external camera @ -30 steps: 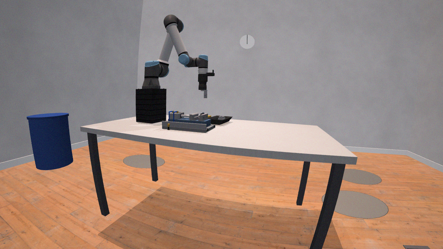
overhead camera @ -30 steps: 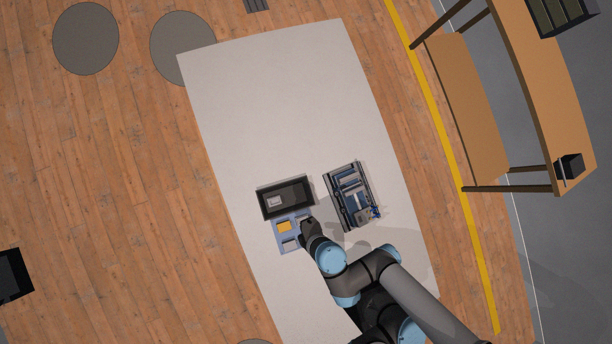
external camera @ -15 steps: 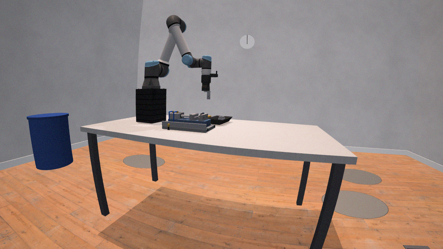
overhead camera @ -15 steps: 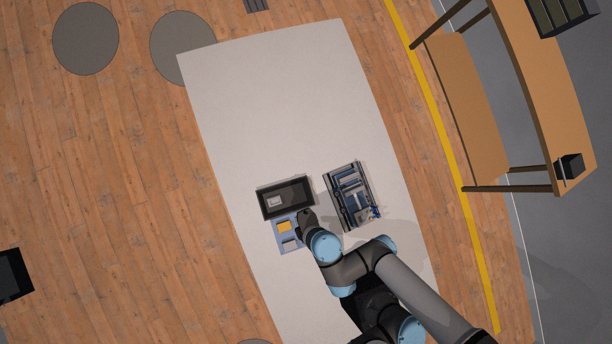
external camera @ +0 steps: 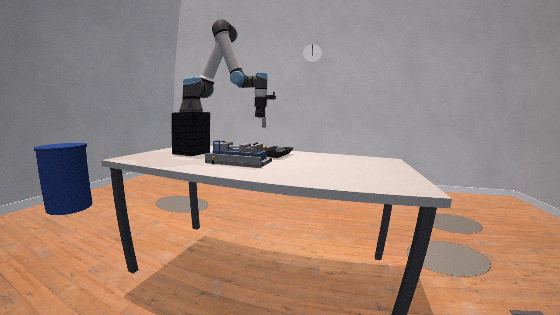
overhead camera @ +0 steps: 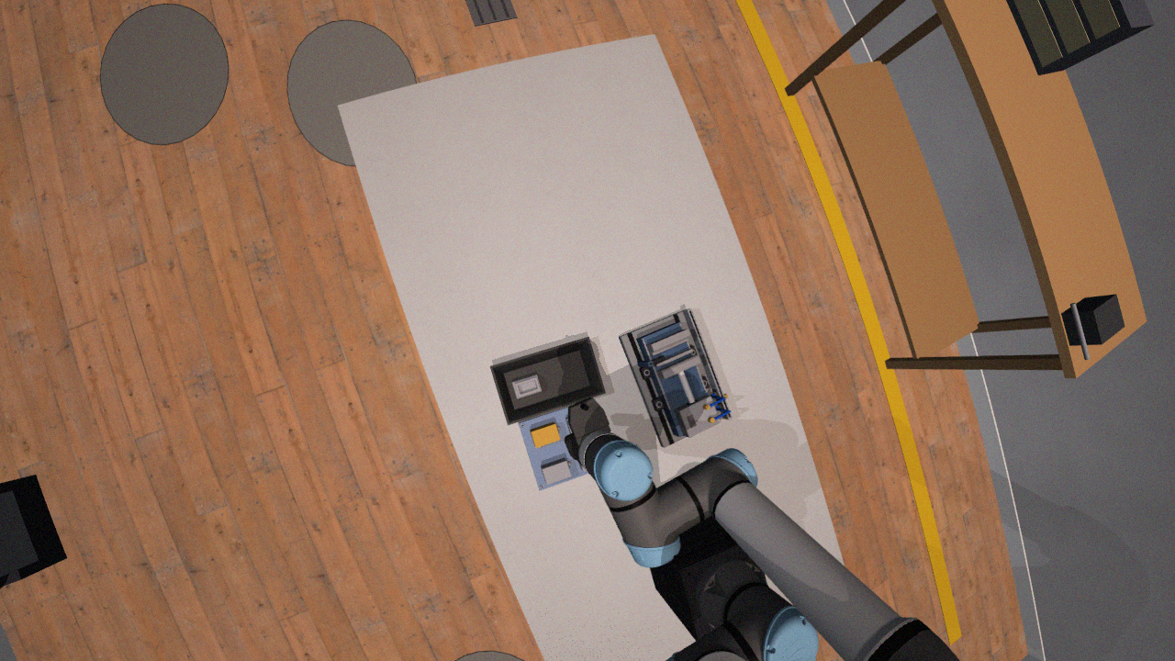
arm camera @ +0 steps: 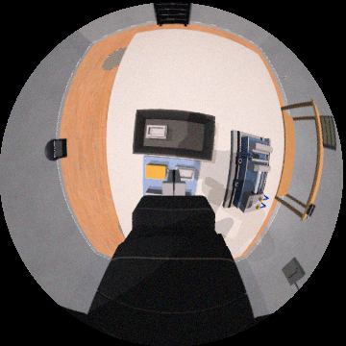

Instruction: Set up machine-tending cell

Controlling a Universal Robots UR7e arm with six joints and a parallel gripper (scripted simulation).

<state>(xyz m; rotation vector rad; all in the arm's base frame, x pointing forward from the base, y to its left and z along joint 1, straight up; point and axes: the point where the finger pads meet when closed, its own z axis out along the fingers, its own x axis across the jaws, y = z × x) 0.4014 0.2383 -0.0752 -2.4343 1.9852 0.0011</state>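
Now: the brass blank 4 cm behind my hand, 5 cm to the left of it and 16 cm below it. The rest, counted from my hand: vise (3 cm ahead, 29 cm to the right, 15 cm below).
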